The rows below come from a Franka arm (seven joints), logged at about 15 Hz.
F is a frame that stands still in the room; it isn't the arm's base.
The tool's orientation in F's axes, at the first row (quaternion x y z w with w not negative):
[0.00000, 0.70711, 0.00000, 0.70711]
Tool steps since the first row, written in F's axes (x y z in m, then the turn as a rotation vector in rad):
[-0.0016, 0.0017, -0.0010, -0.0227, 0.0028, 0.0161]
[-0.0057, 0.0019, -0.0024, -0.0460, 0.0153, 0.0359]
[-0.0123, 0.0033, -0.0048, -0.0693, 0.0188, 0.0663]
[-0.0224, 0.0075, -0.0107, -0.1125, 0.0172, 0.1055]
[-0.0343, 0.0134, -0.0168, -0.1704, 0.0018, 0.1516]
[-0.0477, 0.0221, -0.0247, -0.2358, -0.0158, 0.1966]
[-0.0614, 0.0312, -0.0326, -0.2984, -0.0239, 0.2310]
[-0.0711, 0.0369, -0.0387, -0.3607, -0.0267, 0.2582]
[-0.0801, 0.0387, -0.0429, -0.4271, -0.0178, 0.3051]
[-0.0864, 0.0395, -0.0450, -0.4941, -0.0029, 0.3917]
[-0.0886, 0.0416, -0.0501, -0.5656, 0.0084, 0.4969]
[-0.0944, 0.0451, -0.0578, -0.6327, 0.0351, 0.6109]
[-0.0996, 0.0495, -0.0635, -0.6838, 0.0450, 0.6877]
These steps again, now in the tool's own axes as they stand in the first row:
[0.0010, 0.0017, -0.0016, -0.0161, 0.0028, -0.0227]
[0.0024, 0.0019, -0.0057, -0.0359, 0.0153, -0.0460]
[0.0048, 0.0033, -0.0123, -0.0663, 0.0188, -0.0693]
[0.0107, 0.0075, -0.0224, -0.1055, 0.0172, -0.1125]
[0.0168, 0.0134, -0.0343, -0.1516, 0.0018, -0.1704]
[0.0247, 0.0221, -0.0477, -0.1966, -0.0158, -0.2358]
[0.0326, 0.0312, -0.0614, -0.2310, -0.0239, -0.2984]
[0.0387, 0.0369, -0.0711, -0.2582, -0.0267, -0.3607]
[0.0429, 0.0387, -0.0801, -0.3051, -0.0178, -0.4271]
[0.0450, 0.0395, -0.0864, -0.3917, -0.0029, -0.4941]
[0.0501, 0.0416, -0.0886, -0.4969, 0.0084, -0.5656]
[0.0578, 0.0451, -0.0944, -0.6109, 0.0351, -0.6327]
[0.0635, 0.0495, -0.0996, -0.6877, 0.0450, -0.6838]

